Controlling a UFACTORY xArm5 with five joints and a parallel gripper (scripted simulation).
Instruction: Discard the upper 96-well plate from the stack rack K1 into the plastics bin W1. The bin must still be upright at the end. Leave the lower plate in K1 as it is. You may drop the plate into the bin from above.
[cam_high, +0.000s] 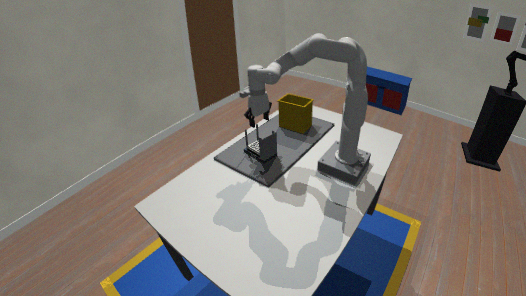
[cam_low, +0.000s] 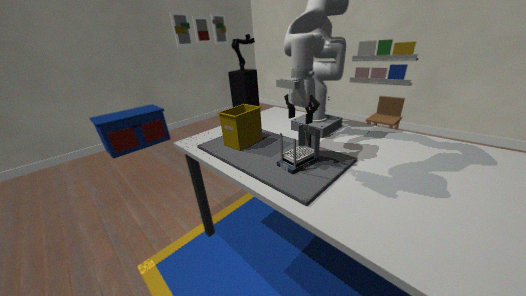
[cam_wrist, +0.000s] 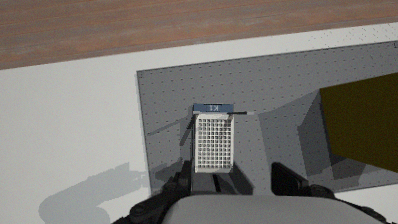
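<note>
Right now the 96-well plate is 16 cm below my hand. Also, from my hand: dark plate 17 cm below; yellow plastics bin 4 cm behind, 35 cm to the right, 11 cm below.
</note>
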